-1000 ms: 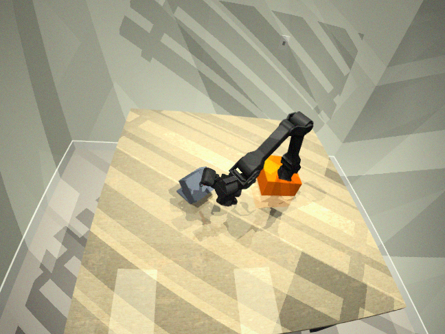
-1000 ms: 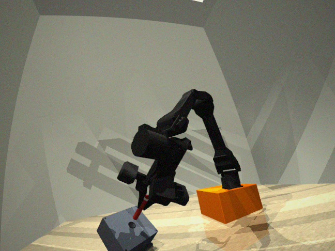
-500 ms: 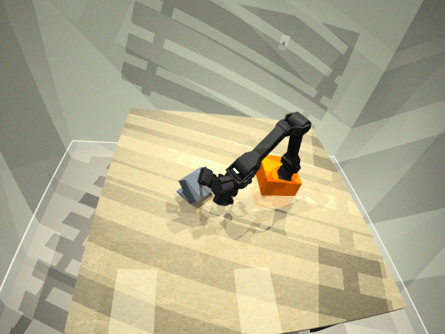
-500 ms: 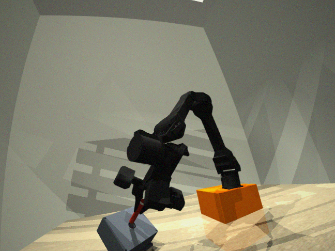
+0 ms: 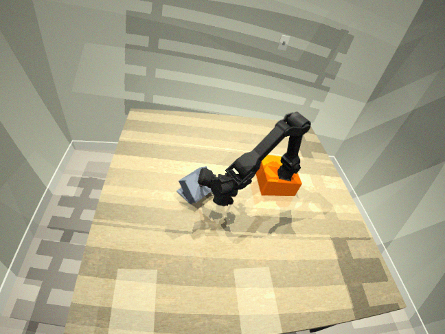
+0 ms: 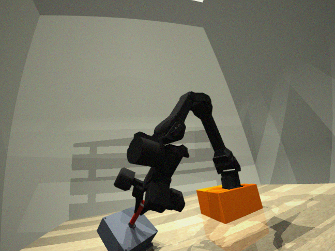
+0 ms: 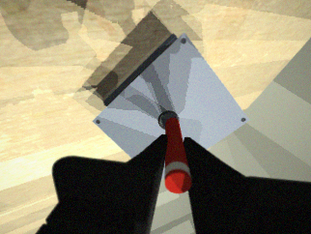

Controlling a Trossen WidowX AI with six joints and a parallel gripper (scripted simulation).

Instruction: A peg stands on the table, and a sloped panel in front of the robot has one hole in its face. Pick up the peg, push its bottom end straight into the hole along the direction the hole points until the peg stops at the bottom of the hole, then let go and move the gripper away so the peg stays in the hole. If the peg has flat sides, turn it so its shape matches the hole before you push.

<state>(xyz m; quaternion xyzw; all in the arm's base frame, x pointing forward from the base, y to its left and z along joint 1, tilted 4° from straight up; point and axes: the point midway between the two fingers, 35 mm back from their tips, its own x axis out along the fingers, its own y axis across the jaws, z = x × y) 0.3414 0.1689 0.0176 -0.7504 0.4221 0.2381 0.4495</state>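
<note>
My gripper tip is now 1 cm below the red round peg and 1 cm past it. From my gripper tip the other things lie so: grey-blue sloped panel: 5 cm below, 4 cm to the right, 4 cm ahead.
</note>
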